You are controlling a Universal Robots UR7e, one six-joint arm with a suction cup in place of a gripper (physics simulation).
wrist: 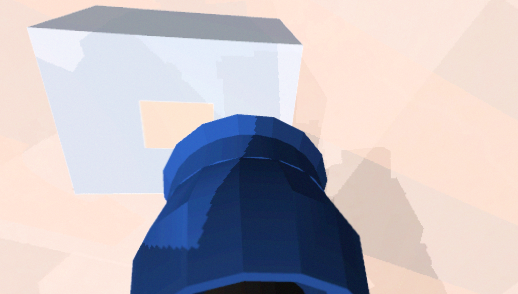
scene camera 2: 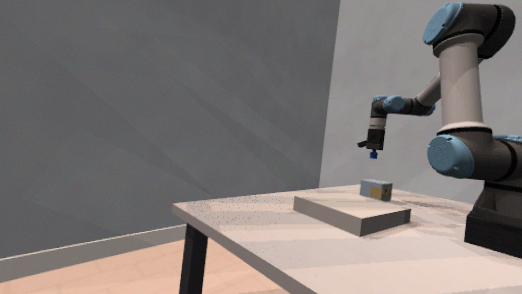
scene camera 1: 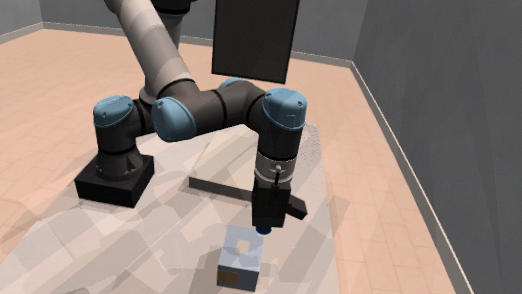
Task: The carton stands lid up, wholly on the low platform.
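Pixels of known places: hand, its tool point: [wrist: 246, 189] [scene camera 2: 373, 158] [scene camera 1: 263, 228]; arm's base, origin of its link: [scene camera 2: 511, 220] [scene camera 1: 120, 167].
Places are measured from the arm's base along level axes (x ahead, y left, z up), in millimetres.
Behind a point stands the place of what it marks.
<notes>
The carton [scene camera 1: 240, 260] @[x 395, y -342, z 15 mm] [scene camera 2: 369, 189] @[x 415, y -235, z -22 mm] [wrist: 100, 110] @[x 415, y -260, z 15 mm] is a light blue-grey box. It rests on the table, apart from the low platform, and is nearer the camera in scene camera 1. Its upper face has a small cream square and one side has an orange-brown patch; I cannot tell which face is the lid. The low platform [scene camera 1: 220, 165] @[x 325, y 89, z -26 mm] [scene camera 2: 350, 205] @[x 365, y 204, z -26 mm] is a flat beige slab with grey sides, partly hidden by the arm in scene camera 1. My gripper [scene camera 1: 263, 230] [scene camera 2: 373, 155] [wrist: 245, 150], a blue suction cup, is open and holds nothing. It hangs above the carton, apart from it.
The pale table [scene camera 1: 165, 240] @[x 189, y -223, z -74 mm] [scene camera 2: 250, 220] @[x 542, y 479, z -74 mm] bears the platform and the carton. The arm's black base block [scene camera 1: 110, 190] @[x 0, y -100, z -14 mm] [scene camera 2: 495, 235] @[x 36, y 87, z -34 mm] stands to the left in scene camera 1 and to the right in scene camera 2. A dark panel [scene camera 1: 255, 40] is behind the arm.
</notes>
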